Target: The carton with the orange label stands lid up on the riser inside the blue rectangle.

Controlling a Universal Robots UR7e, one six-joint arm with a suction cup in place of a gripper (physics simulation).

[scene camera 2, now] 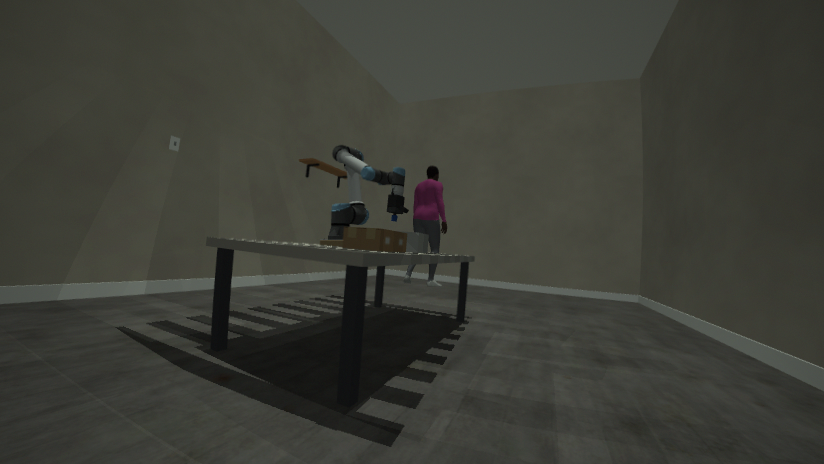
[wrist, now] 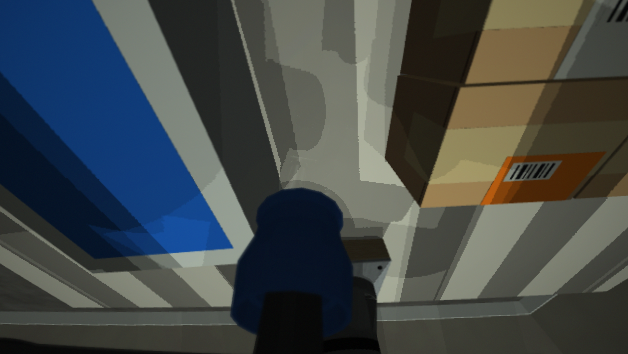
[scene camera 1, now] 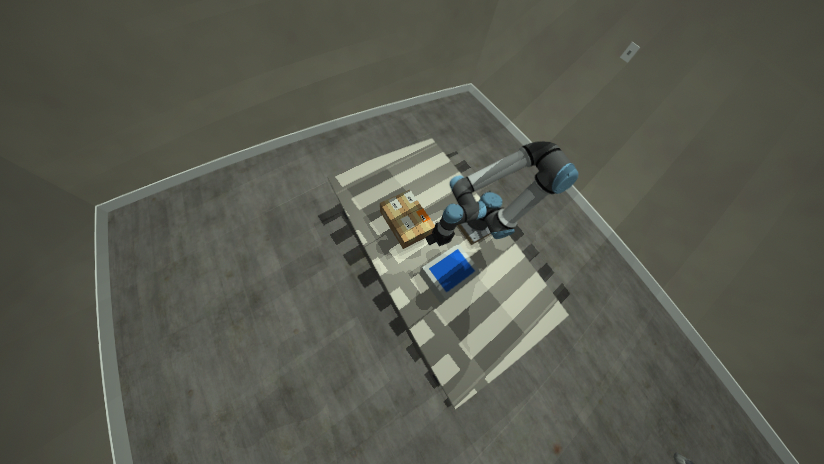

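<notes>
Suction cup [wrist: 297, 246] mine, carrying nothing. Cup 20 cm from the middle of riser with blue rectangle [scene camera 1: 446, 274], [wrist: 139, 141].
</notes>
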